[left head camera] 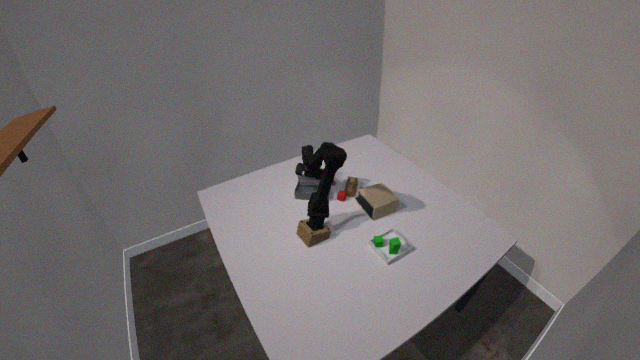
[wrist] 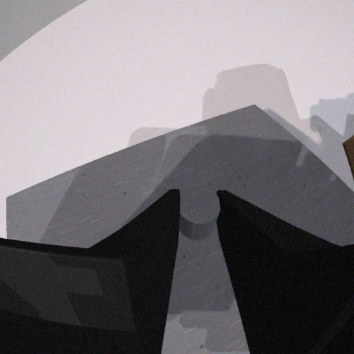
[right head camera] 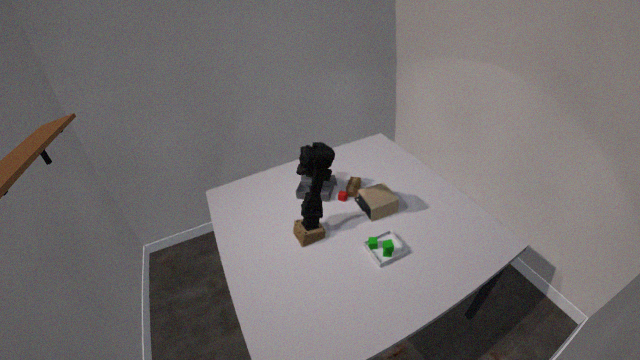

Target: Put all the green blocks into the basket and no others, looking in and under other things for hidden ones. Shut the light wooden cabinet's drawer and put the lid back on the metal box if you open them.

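Note:
My gripper (left head camera: 314, 175) (right head camera: 316, 175) (wrist: 197, 199) is shut on the round knob of the metal box's lid (wrist: 115, 185), a grey slab that fills much of the wrist view. The grey metal box (left head camera: 303, 192) (right head camera: 306, 193) is below the gripper; whether the lid rests fully on it I cannot tell, and its inside is hidden. Two green blocks (left head camera: 378, 241) (left head camera: 395, 245) (right head camera: 373, 243) (right head camera: 388, 248) are in the white basket (left head camera: 389, 261) (right head camera: 382, 263). The light wooden cabinet (left head camera: 384, 199) (right head camera: 384, 200) has a dark front, and no drawer sticks out.
A red block (left head camera: 341, 196) (right head camera: 342, 196) lies between the metal box and the cabinet. A brown wooden object (left head camera: 351, 186) (right head camera: 353, 186) stands just behind it. The arm rises from a wooden mount (left head camera: 311, 237) (right head camera: 308, 236) left of the basket.

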